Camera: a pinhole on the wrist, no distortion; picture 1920 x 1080 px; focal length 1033.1 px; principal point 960.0 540.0 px. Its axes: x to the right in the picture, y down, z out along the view. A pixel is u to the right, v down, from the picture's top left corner.
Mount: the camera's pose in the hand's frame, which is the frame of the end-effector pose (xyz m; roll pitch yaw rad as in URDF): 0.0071 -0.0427 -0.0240 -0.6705 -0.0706 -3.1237
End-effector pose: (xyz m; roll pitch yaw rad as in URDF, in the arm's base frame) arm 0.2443 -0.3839 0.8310 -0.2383 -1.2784 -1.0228
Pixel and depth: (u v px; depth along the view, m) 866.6 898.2 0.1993
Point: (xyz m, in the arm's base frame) 0.0163 -0.3814 0.9052
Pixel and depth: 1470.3 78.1 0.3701
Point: -0.0235 -0.0445 0.8080
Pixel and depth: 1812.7 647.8 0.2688
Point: -0.0605 -0.2401 0.7099
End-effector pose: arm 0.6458 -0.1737 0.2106 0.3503 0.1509 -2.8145
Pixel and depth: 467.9 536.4 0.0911
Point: 0.5573 -0.0903 0.2100
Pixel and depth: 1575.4 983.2 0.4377
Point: 0.6891 0.3830 0.2913
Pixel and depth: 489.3 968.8 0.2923
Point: 0.3907 0.0974 0.1910
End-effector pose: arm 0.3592 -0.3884 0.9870 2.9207 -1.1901 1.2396
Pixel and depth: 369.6 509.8 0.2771
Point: 0.2990 -0.0728 1.0732
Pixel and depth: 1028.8 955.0 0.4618
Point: 0.0648 0.0303 0.8685
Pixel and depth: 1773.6 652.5 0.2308
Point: 0.2381 -0.2174 0.7661
